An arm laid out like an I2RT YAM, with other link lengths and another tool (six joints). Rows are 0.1 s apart.
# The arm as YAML. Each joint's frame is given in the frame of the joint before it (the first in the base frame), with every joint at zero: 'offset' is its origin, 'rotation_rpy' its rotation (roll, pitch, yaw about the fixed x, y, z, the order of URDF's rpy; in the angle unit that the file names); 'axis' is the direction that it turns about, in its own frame. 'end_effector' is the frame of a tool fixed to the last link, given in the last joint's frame.
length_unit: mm
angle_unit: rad
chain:
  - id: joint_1
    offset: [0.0, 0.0, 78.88]
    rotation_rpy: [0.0, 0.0, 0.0]
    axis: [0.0, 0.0, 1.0]
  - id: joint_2
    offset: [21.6, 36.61, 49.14]
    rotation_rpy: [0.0, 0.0, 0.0]
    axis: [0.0, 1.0, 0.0]
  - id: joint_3
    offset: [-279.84, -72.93, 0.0]
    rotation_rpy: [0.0, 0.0, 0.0]
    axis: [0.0, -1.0, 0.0]
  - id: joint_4
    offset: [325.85, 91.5, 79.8]
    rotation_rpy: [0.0, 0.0, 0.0]
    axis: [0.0, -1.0, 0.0]
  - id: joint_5
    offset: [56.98, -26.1, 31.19]
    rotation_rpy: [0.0, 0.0, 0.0]
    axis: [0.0, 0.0, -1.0]
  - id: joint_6
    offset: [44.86, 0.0, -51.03]
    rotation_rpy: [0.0, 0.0, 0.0]
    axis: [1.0, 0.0, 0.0]
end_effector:
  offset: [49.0, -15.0, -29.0]
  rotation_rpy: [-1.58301, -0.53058, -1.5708]
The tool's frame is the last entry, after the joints.
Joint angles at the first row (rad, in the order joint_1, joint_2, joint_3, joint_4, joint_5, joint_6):
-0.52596, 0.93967, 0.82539, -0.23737, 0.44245, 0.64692
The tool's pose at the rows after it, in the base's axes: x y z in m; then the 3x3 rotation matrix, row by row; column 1 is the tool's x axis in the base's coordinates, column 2 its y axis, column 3 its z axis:
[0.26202 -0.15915 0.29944], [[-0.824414 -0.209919 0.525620], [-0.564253 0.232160 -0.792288], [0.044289 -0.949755 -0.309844]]
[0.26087 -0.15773 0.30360], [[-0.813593 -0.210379 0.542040], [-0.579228 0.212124 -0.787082], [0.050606 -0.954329 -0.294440]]
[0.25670 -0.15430 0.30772], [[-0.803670 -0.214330 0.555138], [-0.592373 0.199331 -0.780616], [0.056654 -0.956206 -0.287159]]
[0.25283 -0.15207 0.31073], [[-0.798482 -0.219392 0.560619], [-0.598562 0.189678 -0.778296], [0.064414 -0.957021 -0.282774]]
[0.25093 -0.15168 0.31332], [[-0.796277 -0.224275 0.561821], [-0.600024 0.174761 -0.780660], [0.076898 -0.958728 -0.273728]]
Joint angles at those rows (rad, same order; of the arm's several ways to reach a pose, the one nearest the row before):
-0.52610, 0.93243, 0.82176, -0.22458, 0.43602, 0.63026
-0.52615, 0.91799, 0.82036, -0.21748, 0.42172, 0.61044
-0.52560, 0.89350, 0.81771, -0.22911, 0.40877, 0.59606
-0.52615, 0.87483, 0.81619, -0.24046, 0.40292, 0.58393
-0.52615, 0.86573, 0.81607, -0.23932, 0.40429, 0.56723

